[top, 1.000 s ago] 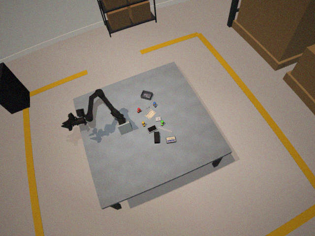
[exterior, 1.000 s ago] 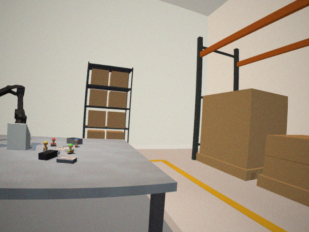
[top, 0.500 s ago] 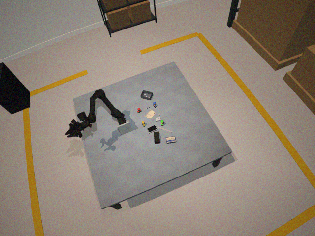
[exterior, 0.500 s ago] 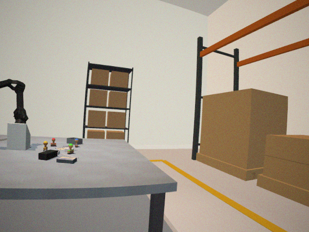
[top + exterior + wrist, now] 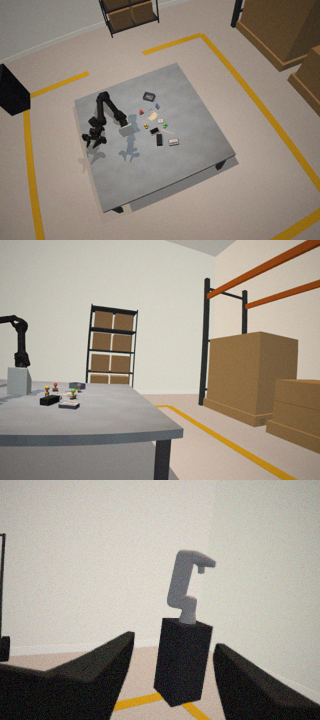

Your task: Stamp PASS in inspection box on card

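Now: gripper tip 640 mm short of the green-knobbed stamp, 480 mm above it and 220 mm to the right of it. Also, from my gripper tip: black block 530 mm ahead, 480 mm below, 100 mm to the left; yellow stamp 480 mm below, 460 mm ahead, 290 mm to the left; ink pad 520 mm ahead, 490 mm below, 210 mm to the left.
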